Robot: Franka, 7 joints.
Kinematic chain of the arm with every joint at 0, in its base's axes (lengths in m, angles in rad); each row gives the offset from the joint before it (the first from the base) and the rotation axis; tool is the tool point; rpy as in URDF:
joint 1: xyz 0 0 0.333 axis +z
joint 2: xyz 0 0 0 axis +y
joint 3: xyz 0 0 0.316 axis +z
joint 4: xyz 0.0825 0 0 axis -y
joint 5: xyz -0.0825 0 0.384 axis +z
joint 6: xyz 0 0 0 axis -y
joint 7: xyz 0.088 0 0 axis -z
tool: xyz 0 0 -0.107 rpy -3.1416 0 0
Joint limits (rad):
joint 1: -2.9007..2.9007
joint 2: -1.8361..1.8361
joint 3: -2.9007..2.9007
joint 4: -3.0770..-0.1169
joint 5: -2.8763..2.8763
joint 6: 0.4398..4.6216
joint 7: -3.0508..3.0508
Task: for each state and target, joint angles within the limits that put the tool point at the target. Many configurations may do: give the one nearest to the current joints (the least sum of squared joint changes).
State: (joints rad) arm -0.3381 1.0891 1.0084 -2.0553 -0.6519 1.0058 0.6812
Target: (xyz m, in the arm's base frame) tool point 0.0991 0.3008 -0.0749
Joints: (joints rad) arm 0.0377 1.6634 0.8186 -1.9392 -0.7438 1.2849 0.6812
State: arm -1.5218 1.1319 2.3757 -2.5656 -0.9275 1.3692 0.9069
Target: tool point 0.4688 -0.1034 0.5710
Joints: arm -1.6682 1.2246 2.1724 -2.0364 -1.0866 1.4824 0.9069
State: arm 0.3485 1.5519 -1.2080 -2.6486 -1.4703 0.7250 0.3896
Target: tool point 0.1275 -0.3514 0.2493
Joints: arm 0.2237 1.6078 -0.9818 -2.5475 -1.5216 0.8020 0.3896
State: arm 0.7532 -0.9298 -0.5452 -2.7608 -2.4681 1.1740 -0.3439
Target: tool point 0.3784 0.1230 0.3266
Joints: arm 0.9430 -0.2087 -0.4689 -2.8467 -2.5235 1.4647 -0.3439
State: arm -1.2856 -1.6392 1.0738 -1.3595 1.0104 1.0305 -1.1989
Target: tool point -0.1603 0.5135 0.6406
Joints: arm -0.6107 -1.6404 0.5414 -1.3323 0.8983 0.8919 -1.1989
